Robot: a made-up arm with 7 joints. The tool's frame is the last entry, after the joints.
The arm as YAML. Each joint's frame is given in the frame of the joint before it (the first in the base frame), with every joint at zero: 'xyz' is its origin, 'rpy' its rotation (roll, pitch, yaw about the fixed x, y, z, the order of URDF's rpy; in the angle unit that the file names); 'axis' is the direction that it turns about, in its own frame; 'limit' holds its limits. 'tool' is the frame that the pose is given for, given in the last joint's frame.
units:
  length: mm
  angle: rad
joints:
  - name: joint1
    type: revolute
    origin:
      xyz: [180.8, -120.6, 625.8]
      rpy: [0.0, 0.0, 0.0]
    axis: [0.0, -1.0, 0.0]
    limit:
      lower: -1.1
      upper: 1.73
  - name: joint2
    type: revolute
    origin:
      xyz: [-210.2, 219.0, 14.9]
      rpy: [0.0, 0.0, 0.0]
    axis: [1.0, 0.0, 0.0]
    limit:
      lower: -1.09
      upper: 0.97
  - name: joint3
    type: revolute
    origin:
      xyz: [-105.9, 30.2, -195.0]
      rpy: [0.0, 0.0, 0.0]
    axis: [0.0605, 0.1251, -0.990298]
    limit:
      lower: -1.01
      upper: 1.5
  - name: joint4
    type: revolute
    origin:
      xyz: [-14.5, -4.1, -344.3]
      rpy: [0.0, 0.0, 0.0]
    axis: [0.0, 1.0, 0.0]
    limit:
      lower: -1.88
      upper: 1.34
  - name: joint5
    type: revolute
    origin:
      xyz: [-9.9, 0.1, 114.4]
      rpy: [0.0, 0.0, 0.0]
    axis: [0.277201, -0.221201, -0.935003]
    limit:
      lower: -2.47
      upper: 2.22
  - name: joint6
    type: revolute
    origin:
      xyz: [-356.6, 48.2, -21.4]
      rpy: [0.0, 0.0, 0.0]
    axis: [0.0, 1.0, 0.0]
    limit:
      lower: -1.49
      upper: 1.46
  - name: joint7
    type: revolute
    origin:
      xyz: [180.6, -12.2, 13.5]
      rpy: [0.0, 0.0, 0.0]
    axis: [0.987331, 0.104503, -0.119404]
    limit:
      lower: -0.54
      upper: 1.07
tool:
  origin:
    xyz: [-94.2, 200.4, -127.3]
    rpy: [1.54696, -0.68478, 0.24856]
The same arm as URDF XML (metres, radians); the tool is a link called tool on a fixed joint. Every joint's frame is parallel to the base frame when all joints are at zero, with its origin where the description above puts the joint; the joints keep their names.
<robot name="arm">
<joint name="tool_fixed" type="fixed"><parent link="link7"/><child link="tool"/><origin xyz="-0.0942 0.2004 -0.1273" rpy="1.5470 -0.6848 0.2486"/></joint>
<joint name="joint7" type="revolute"><parent link="link6"/><child link="link7"/><origin xyz="0.1806 -0.0122 0.0135" rpy="0.0000 0.0000 0.0000"/><axis xyz="0.987331 0.104503 -0.119404"/><limit lower="-0.5400" upper="1.0700"/></joint>
<joint name="joint6" type="revolute"><parent link="link5"/><child link="link6"/><origin xyz="-0.3566 0.0482 -0.0214" rpy="0.0000 0.0000 0.0000"/><axis xyz="0 1 0"/><limit lower="-1.4900" upper="1.4600"/></joint>
<joint name="joint5" type="revolute"><parent link="link4"/><child link="link5"/><origin xyz="-0.0099 0.0001 0.1144" rpy="0.0000 0.0000 0.0000"/><axis xyz="0.277201 -0.221201 -0.935003"/><limit lower="-2.4700" upper="2.2200"/></joint>
<joint name="joint4" type="revolute"><parent link="link3"/><child link="link4"/><origin xyz="-0.0145 -0.0041 -0.3443" rpy="0.0000 0.0000 0.0000"/><axis xyz="0 1 0"/><limit lower="-1.8800" upper="1.3400"/></joint>
<joint name="joint3" type="revolute"><parent link="link2"/><child link="link3"/><origin xyz="-0.1059 0.0302 -0.1950" rpy="0.0000 0.0000 0.0000"/><axis xyz="0.0605 0.1251 -0.990298"/><limit lower="-1.0100" upper="1.5000"/></joint>
<joint name="joint2" type="revolute"><parent link="link1"/><child link="link2"/><origin xyz="-0.2102 0.2190 0.0149" rpy="0.0000 0.0000 0.0000"/><axis xyz="1 0 0"/><limit lower="-1.0900" upper="0.9700"/></joint>
<joint name="joint1" type="revolute"><parent link="base"/><child link="link1"/><origin xyz="0.1808 -0.1206 0.6258" rpy="0.0000 0.0000 0.0000"/><axis xyz="0 -1 0"/><limit lower="-1.1000" upper="1.7300"/></joint>
<link name="base"/>
<link name="link1"/>
<link name="link2"/>
<link name="link3"/>
<link name="link4"/>
<link name="link5"/>
<link name="link6"/>
<link name="link7"/>
<link name="tool"/>
</robot>

